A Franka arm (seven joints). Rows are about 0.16 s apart.
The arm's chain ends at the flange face. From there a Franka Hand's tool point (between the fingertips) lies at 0.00 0.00 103.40 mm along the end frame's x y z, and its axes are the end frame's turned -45 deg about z.
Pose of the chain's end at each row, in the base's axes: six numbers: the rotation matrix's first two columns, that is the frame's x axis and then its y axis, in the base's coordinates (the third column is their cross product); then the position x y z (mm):
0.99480, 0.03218, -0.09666, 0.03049, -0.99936, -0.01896, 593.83, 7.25, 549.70
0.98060, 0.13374, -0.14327, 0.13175, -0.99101, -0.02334, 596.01, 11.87, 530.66
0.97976, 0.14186, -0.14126, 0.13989, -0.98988, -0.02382, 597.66, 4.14, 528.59
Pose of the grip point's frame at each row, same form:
0.68187, 0.72941, -0.05494, 0.72499, -0.68390, -0.08176, 583.78, 8.90, 446.80
0.60023, 0.79532, -0.08480, 0.78655, -0.60618, -0.11781, 581.01, 12.28, 428.36
0.59388, 0.80026, -0.08304, 0.79171, -0.59964, -0.11673, 582.85, 4.51, 426.26

